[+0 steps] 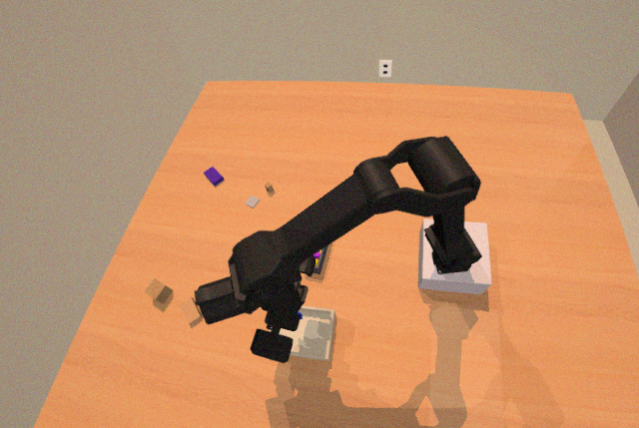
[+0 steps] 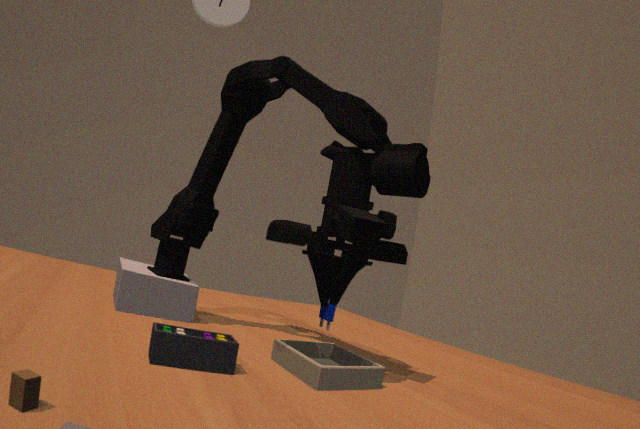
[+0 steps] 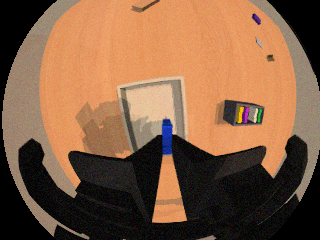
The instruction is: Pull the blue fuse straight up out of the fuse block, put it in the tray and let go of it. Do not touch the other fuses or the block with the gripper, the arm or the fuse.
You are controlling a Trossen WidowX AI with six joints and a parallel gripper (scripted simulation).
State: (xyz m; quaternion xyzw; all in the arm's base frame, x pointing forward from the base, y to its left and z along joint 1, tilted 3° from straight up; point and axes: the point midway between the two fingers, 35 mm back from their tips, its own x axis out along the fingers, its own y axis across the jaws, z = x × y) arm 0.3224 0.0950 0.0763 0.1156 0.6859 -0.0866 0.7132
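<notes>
My gripper tip is now 20 mm to the right of the tray and 90 mm above it. Also, from my gripper tip: grey tile (140 mm ahead, 330 mm to the right, 90 mm below); then brown block (90 mm ahead, 360 mm to the right, 80 mm below); then blue fuse (10 mm below).
</notes>
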